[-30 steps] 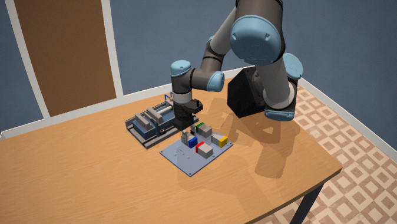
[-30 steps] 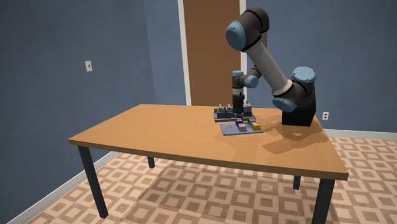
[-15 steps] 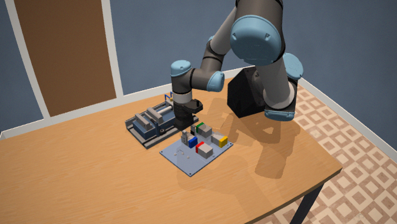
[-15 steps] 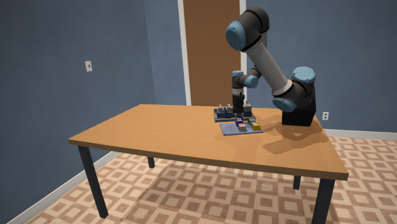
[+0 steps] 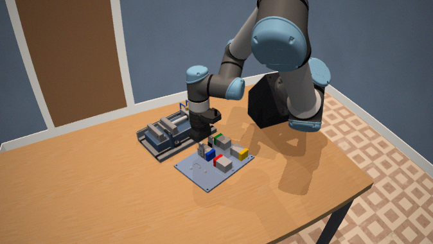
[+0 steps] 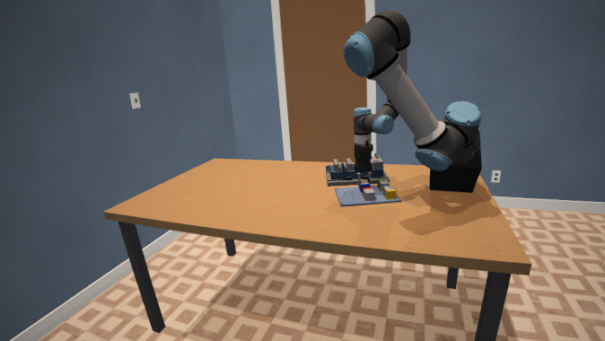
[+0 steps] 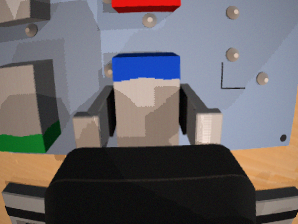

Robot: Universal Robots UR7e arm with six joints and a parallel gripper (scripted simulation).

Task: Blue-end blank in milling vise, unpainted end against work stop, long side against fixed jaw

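The grey plate lies 10 mm behind my hand, 40 mm to the left of it and 40 mm below it. Also, from my hand: green-ended blank: 90 mm behind, 20 mm to the right, 20 mm below; blue-ended blank: 20 mm below; red-ended blank: 20 mm behind, 90 mm to the left, 20 mm below.
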